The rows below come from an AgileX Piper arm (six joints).
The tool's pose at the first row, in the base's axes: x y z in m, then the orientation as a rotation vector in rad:
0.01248, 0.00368, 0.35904, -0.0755, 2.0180, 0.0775
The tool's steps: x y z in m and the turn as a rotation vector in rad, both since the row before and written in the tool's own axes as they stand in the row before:
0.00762, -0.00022, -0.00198, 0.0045, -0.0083, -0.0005
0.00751, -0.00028, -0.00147, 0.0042, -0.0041, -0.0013
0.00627, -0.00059, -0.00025, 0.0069, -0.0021, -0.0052
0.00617, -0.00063, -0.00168, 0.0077, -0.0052, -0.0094
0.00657, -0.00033, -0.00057, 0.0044, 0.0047, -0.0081
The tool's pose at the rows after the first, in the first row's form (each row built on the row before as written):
0.00742, 0.00314, 0.35303, -0.0727, 2.0098, 0.0728
0.00292, 0.00260, 0.34686, -0.0711, 2.0057, 0.0678
0.00010, 0.00187, 0.34127, -0.0718, 2.0035, 0.0576
-0.00396, 0.00097, 0.33637, -0.0761, 1.9980, 0.0440
-0.00717, 0.00038, 0.33063, -0.0815, 2.0023, 0.0343

